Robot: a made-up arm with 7 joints.
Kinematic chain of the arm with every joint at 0, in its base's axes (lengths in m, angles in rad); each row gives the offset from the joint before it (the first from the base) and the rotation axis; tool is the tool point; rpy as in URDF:
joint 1: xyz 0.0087 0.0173 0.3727 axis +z
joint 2: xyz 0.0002 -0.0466 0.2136 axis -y
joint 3: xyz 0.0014 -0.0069 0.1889 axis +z
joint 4: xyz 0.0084 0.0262 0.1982 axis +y
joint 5: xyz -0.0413 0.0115 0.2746 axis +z
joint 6: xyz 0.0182 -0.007 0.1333 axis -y
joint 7: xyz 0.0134 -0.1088 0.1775 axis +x
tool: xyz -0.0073 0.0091 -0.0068 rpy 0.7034 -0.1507 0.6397
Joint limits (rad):
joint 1: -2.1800..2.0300
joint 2: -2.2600..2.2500
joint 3: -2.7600..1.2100
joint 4: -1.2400..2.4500
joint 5: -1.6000..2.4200
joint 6: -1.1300..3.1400
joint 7: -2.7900..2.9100
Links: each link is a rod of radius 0.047 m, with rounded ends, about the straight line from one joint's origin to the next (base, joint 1, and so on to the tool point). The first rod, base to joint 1, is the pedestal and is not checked.
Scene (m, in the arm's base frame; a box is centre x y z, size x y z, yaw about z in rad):
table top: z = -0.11
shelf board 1: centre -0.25 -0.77 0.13 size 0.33 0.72 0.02 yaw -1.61
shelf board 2: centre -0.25 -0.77 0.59 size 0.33 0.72 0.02 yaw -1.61
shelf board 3: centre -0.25 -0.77 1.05 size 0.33 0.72 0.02 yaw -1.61
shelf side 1: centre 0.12 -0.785 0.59 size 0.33 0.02 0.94 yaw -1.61
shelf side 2: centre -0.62 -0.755 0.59 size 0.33 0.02 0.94 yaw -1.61
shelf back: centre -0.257 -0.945 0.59 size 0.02 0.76 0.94 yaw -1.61
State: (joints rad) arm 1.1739 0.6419 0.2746 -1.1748 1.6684 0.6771 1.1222
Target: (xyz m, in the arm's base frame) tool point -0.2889 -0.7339 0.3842
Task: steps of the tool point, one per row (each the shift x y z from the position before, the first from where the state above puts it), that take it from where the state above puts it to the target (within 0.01 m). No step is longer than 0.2 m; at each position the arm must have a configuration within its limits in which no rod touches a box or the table.
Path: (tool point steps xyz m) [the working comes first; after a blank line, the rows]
Joints at the target: 1.0127 1.1851 0.1533 -1.2004 1.6988 0.5245 1.1345
Straight joint move there: touches shelf board 2.

1: 0.0287 0.0474 0.0243
2: 0.0177 0.0563 0.0008
3: 0.0014 0.0637 -0.0115
4: -0.0136 0.0705 -0.0116
5: -0.0219 0.0754 -0.0019
6: -0.0933 -0.0428 -0.1460
7: -0.0752 0.0092 -0.1621
8: -0.0439 0.0573 -0.1634
9: 0.0097 -0.0827 -0.0115
10: 0.0025 -0.0788 0.0024
11: -0.0052 -0.0665 0.0091
12: -0.0103 -0.0485 0.0058
13: -0.0086 -0.0286 -0.0058

